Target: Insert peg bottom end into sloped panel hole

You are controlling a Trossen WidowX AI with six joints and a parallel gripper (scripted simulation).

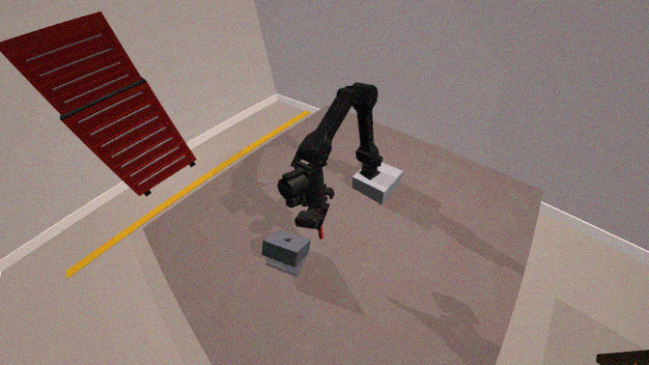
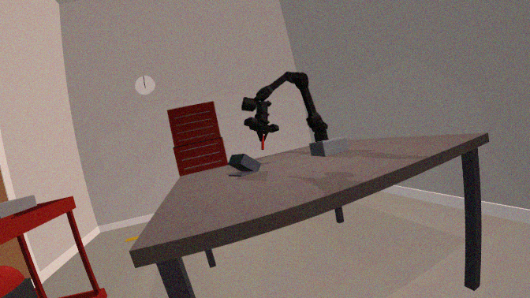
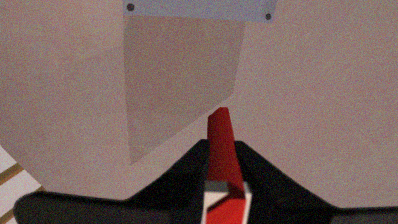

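Right now the grey sloped panel is 11 cm ahead of my gripper tip, 6 cm to the right of it and 9 cm below it. Round my gripper tip: red peg (1 cm behind, 2 cm above).
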